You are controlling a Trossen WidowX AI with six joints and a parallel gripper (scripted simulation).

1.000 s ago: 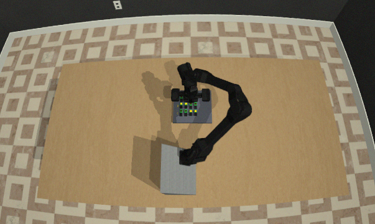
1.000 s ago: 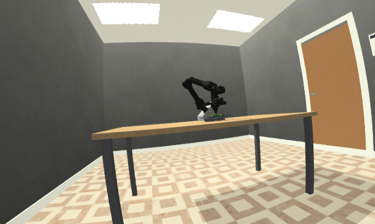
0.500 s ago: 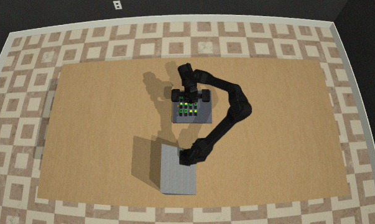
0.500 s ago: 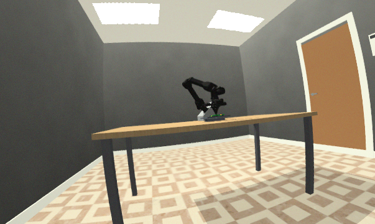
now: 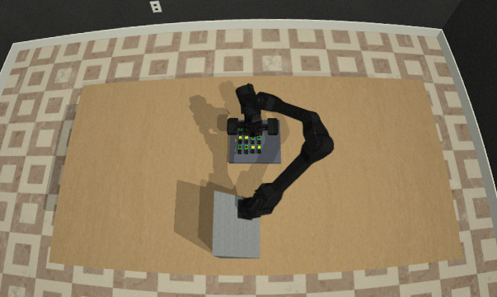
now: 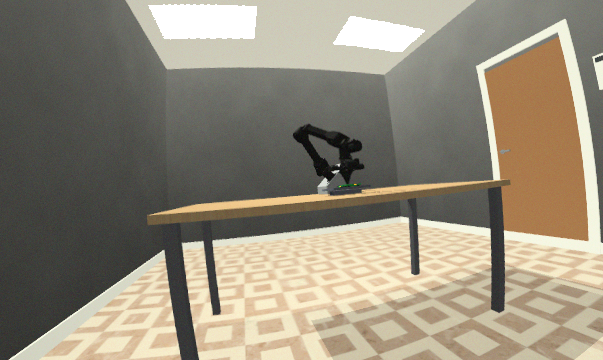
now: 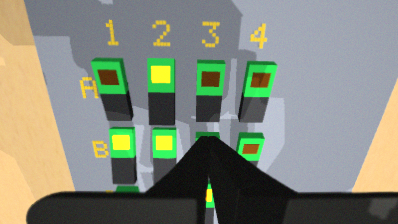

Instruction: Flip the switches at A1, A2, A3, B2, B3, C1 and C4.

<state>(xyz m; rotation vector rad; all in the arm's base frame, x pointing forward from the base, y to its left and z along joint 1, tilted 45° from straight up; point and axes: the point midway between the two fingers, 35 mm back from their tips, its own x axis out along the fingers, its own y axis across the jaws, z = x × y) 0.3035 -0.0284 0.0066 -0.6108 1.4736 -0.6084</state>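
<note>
My hand is 1 cm past the switch B3 and 4 cm above it. Round my hand: switch A3: 3 cm ahead, 4 cm below; then switch B4: 1 cm behind, 2 cm to the right, 4 cm below; then switch B2: 1 cm behind, 2 cm to the left, 4 cm below.
</note>
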